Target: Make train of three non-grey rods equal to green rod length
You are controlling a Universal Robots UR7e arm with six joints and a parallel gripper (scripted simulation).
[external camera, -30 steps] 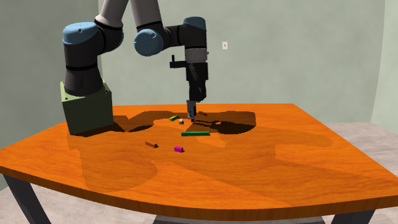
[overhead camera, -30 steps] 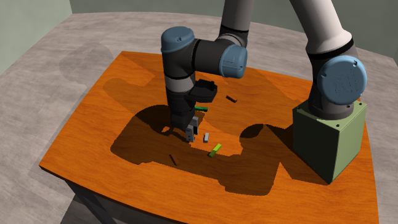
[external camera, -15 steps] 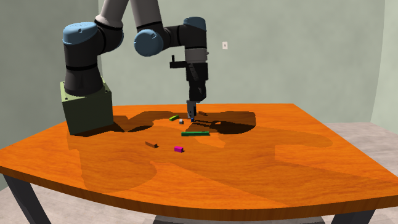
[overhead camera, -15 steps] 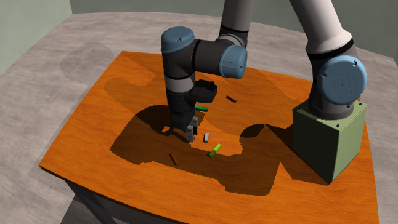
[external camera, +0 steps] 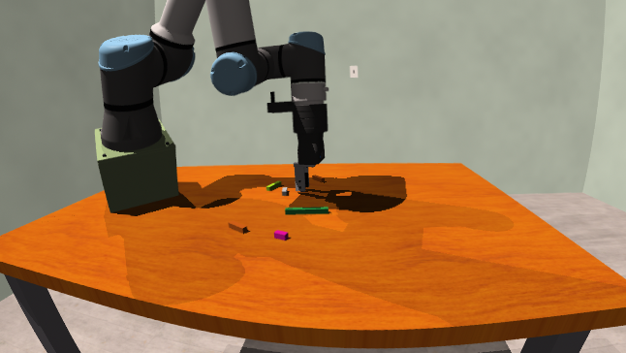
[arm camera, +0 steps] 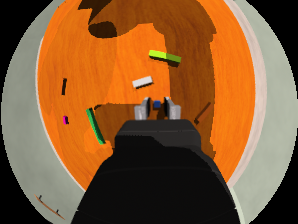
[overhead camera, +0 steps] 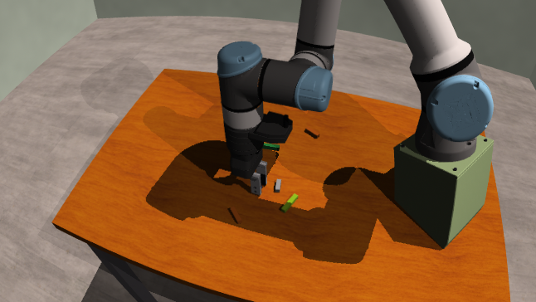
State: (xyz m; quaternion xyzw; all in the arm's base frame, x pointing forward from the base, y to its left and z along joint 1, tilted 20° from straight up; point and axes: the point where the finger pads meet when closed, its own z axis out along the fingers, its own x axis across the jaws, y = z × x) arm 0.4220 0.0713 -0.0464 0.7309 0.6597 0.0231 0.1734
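Now: hand 20 mm above the blue rod. Also, from my hand: lime rod (70 mm behind, 30 mm to the left, 20 mm below); then green rod (130 mm to the right, 30 mm ahead, 20 mm below); then grey rod (40 mm behind, 20 mm to the right, 20 mm below).
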